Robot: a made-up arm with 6 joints. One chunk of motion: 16 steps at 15 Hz.
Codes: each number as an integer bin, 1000 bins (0 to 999) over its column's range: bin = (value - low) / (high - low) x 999, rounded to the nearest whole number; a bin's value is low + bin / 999 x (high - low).
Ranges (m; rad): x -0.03..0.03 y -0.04..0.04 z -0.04..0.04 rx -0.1..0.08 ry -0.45..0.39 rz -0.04..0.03
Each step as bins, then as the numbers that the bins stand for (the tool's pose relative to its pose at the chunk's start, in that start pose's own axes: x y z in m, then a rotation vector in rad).
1 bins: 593 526 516 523 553 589
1 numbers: 0.0056 0.0021 0.0013 -0.0058 0.0150 0.0013
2 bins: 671 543 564 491 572 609
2 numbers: 0.0103 0.0035 0.0052 -0.0115 0.0310 0.0027
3 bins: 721 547 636 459 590 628
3 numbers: 0.0133 0.0038 0.0109 -0.0173 0.0461 0.0040
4 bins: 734 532 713 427 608 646
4 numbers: 0.0141 0.0026 0.0171 -0.0231 0.0612 0.0053
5 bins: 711 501 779 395 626 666
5 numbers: 0.0127 0.0001 0.0224 -0.0288 0.0764 0.0067
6 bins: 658 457 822 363 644 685
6 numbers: 0.0095 -0.0034 0.0258 -0.0346 0.0915 0.0080
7 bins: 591 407 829 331 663 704
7 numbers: 0.0055 -0.0074 0.0264 -0.0404 0.1075 0.0093
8 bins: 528 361 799 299 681 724
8 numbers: 0.0017 -0.0111 0.0240 -0.0461 0.1226 0.0107
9 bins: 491 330 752 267 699 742
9 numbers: -0.0005 -0.0136 0.0202 -0.0519 0.1377 0.0120
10 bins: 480 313 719 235 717 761
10 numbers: -0.0012 -0.0149 0.0176 -0.0577 0.1529 0.0133
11 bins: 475 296 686 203 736 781
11 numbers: -0.0015 -0.0163 0.0149 -0.0634 0.1689 0.0147
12 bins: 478 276 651 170 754 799
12 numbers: -0.0013 -0.0179 0.0121 -0.0694 0.1840 0.0160
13 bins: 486 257 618 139 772 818
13 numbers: -0.0008 -0.0194 0.0095 -0.0750 0.1991 0.0173
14 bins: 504 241 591 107 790 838
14 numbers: 0.0003 -0.0207 0.0073 -0.0807 0.2143 0.0187
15 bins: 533 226 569 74 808 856
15 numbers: 0.0020 -0.0219 0.0056 -0.0867 0.2294 0.0200
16 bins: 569 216 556 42 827 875
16 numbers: 0.0042 -0.0227 0.0045 -0.0924 0.2454 0.0213
